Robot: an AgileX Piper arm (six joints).
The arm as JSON. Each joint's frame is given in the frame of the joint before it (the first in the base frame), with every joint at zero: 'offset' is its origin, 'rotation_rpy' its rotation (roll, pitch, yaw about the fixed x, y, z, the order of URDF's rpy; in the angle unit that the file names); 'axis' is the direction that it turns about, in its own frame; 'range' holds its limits. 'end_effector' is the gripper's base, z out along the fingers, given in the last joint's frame.
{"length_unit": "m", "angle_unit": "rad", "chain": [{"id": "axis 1", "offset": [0.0, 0.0, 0.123], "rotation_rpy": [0.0, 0.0, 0.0], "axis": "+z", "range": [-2.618, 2.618]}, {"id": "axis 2", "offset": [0.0, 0.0, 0.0], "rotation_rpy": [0.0, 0.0, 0.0], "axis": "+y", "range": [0.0, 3.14]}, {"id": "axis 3", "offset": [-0.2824, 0.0, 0.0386], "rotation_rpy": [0.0, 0.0, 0.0], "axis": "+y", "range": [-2.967, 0.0]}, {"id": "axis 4", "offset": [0.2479, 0.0, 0.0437], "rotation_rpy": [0.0, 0.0, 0.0], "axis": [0.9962, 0.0, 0.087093], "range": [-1.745, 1.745]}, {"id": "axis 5", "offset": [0.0, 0.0, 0.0], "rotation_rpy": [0.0, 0.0, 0.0], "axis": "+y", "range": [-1.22, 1.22]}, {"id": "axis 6", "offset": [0.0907, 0.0, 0.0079], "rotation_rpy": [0.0, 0.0, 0.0], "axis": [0.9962, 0.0, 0.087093], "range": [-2.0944, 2.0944]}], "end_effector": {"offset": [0.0, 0.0, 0.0], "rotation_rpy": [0.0, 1.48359, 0.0]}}
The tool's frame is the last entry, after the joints.
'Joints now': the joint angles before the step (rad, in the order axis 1, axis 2, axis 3, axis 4, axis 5, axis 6). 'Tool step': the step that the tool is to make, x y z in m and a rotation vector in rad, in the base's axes. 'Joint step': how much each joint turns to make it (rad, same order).
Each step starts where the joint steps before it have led.
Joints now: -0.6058 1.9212 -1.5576 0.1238 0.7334 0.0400
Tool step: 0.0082 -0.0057 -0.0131 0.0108 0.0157 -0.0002
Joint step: 0.0000 0.0503 -0.0293 0.0000 -0.0019 -0.0001
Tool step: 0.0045 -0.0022 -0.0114 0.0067 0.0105 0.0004
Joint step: 0.0019 0.0303 -0.0047 0.0001 -0.0133 -0.0001
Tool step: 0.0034 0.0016 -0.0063 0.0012 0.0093 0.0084
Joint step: 0.0080 0.0147 0.0001 -0.0044 -0.0065 0.0003
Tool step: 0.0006 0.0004 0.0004 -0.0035 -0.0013 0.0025
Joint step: 0.0018 -0.0001 -0.0010 -0.0021 -0.0019 -0.0003
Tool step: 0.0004 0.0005 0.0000 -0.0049 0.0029 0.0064
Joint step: 0.0020 0.0002 -0.0005 -0.0042 0.0002 -0.0035
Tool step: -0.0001 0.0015 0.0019 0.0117 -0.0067 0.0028
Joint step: 0.0000 -0.0046 0.0000 0.0191 0.0064 -0.0096
